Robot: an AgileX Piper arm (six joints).
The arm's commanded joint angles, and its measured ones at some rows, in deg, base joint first. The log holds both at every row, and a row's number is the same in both.
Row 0, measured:
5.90 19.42 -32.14 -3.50 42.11 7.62
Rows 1 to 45, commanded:
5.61 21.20 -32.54 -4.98 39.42 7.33
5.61 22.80 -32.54 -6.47 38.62 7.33
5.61 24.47 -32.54 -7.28 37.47 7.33
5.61 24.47 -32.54 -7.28 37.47 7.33
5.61 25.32 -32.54 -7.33 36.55 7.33
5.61 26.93 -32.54 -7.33 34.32 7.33
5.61 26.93 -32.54 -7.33 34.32 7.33
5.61 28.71 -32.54 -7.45 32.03 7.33
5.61 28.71 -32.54 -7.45 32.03 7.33
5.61 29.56 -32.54 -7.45 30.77 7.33
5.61 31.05 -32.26 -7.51 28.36 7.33
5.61 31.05 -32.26 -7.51 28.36 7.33
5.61 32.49 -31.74 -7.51 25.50 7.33
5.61 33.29 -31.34 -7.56 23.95 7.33
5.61 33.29 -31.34 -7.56 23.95 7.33
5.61 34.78 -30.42 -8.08 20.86 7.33
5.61 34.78 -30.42 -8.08 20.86 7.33
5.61 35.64 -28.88 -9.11 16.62 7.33
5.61 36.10 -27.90 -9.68 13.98 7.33
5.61 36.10 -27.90 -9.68 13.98 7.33
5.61 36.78 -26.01 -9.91 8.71 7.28
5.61 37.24 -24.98 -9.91 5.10 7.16
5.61 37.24 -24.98 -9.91 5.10 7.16
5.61 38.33 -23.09 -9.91 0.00 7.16
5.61 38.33 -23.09 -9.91 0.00 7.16
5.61 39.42 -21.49 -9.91 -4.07 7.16
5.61 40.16 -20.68 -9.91 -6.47 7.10
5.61 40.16 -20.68 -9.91 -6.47 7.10
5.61 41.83 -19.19 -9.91 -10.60 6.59
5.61 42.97 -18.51 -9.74 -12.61 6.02
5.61 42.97 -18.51 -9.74 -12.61 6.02
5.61 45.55 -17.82 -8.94 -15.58 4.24
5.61 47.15 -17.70 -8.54 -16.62 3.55
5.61 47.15 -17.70 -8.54 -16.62 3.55
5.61 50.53 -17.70 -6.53 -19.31 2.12
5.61 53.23 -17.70 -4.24 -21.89 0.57
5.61 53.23 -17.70 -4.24 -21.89 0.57
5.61 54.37 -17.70 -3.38 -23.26 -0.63
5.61 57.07 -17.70 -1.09 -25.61 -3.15
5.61 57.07 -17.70 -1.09 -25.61 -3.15
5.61 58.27 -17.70 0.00 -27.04 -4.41
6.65 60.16 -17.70 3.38 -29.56 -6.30
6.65 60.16 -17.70 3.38 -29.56 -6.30
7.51 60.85 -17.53 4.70 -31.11 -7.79
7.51 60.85 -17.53 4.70 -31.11 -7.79
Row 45, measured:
6.19 58.90 -17.65 0.57 -26.30 -3.84
